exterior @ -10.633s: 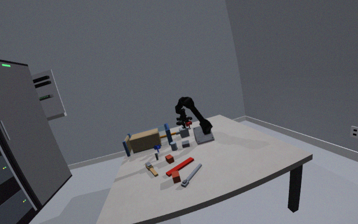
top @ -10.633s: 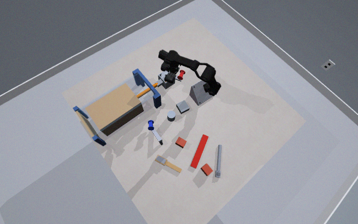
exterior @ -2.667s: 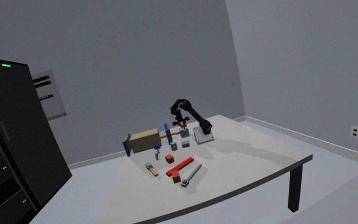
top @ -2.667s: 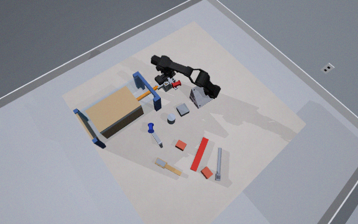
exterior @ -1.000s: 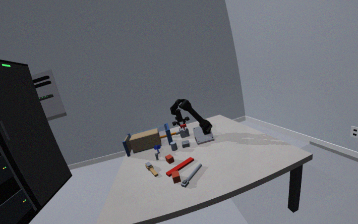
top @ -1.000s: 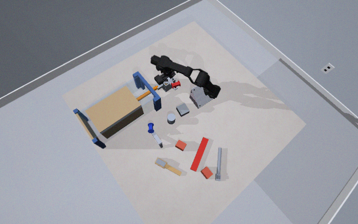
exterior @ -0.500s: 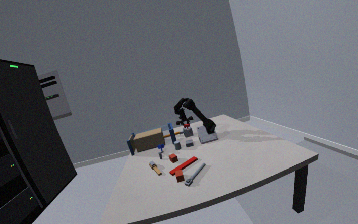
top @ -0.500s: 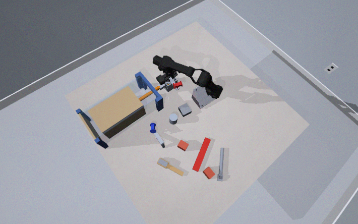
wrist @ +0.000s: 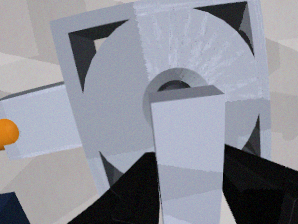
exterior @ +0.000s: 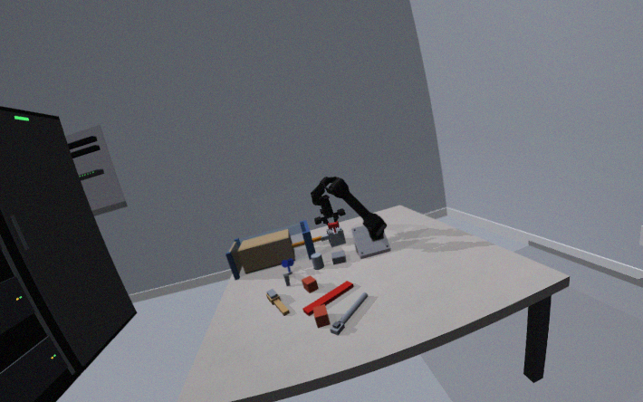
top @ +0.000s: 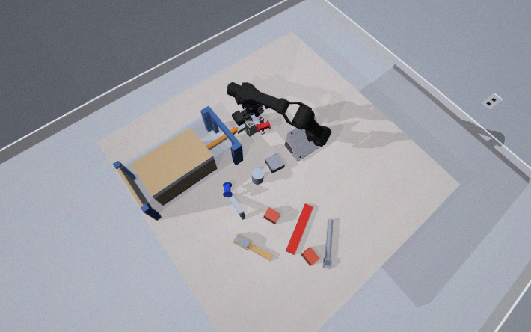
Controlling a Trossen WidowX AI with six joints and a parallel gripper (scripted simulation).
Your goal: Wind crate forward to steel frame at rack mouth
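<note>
My gripper tip is now 50 mm to the right of the red-knobbed handle and 10 mm below it. The rest, counted from my gripper tip: red knob: 90 mm to the left, 40 mm above; then blue frame: 160 mm ahead, 10 mm to the right, 10 mm above; then grey winch: 20 mm behind, 30 mm to the right, 70 mm below.
</note>
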